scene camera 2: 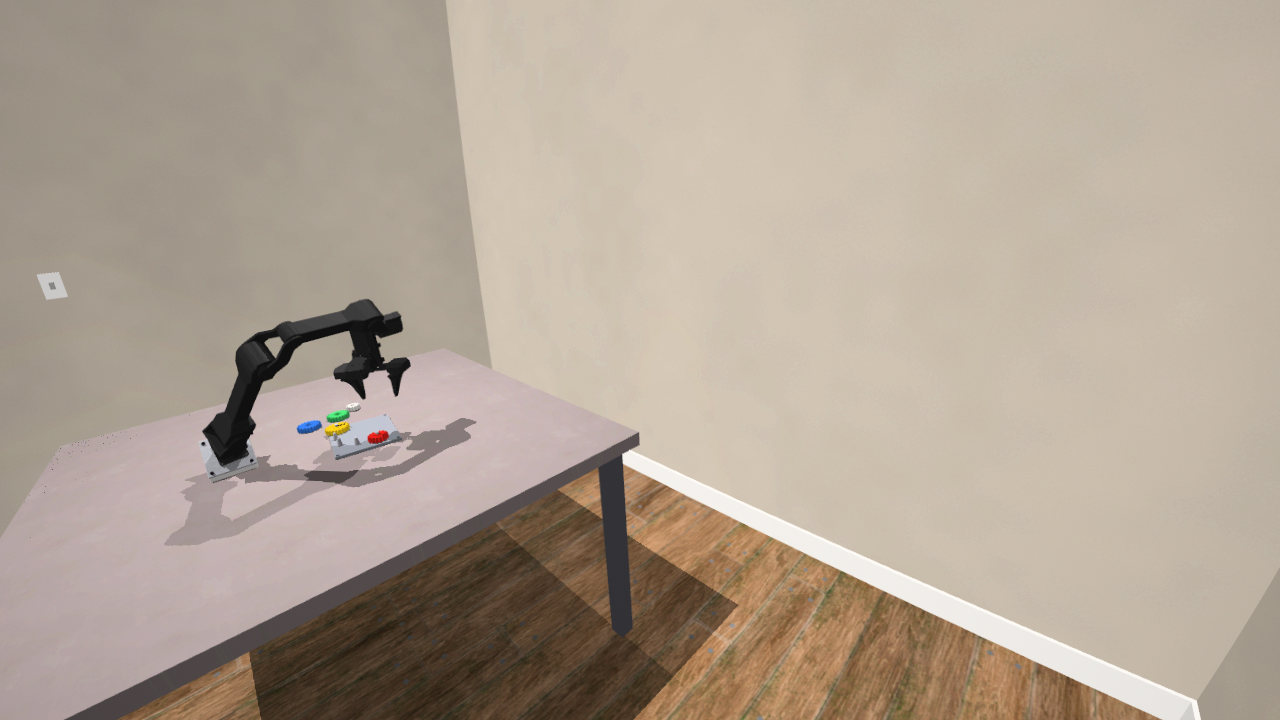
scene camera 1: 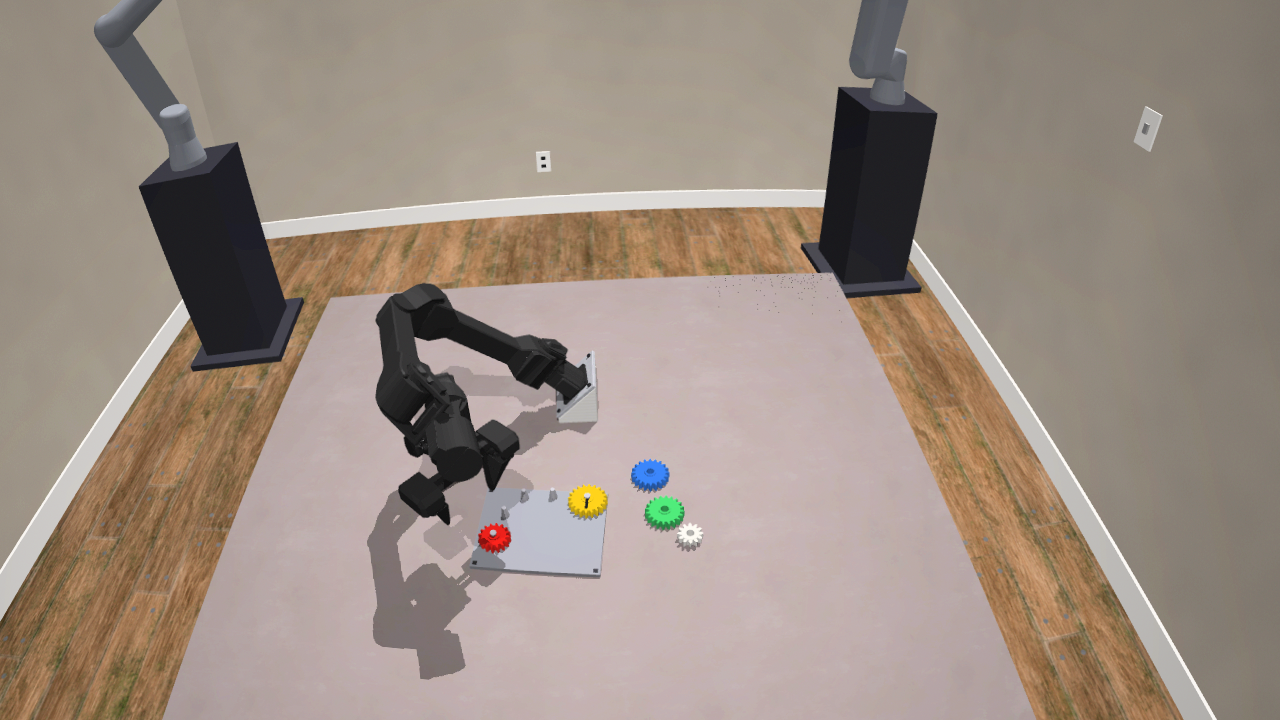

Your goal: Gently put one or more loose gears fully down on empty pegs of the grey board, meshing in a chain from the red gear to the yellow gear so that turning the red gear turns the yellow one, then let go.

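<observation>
The grey board lies flat on the table. The red gear sits on a peg at its left in scene camera 1, the yellow gear on a peg at its right back corner. Three bare pegs stand between them. The blue gear, green gear and small white gear lie loose on the table, right of the board in scene camera 1. My gripper is open and empty, fingers pointing down, above the table near the board's red gear side.
The arm's base stands behind the board in scene camera 1. The table has its edge and a corner showing in scene camera 2. Two dark pedestals with grey arms stand beyond the table.
</observation>
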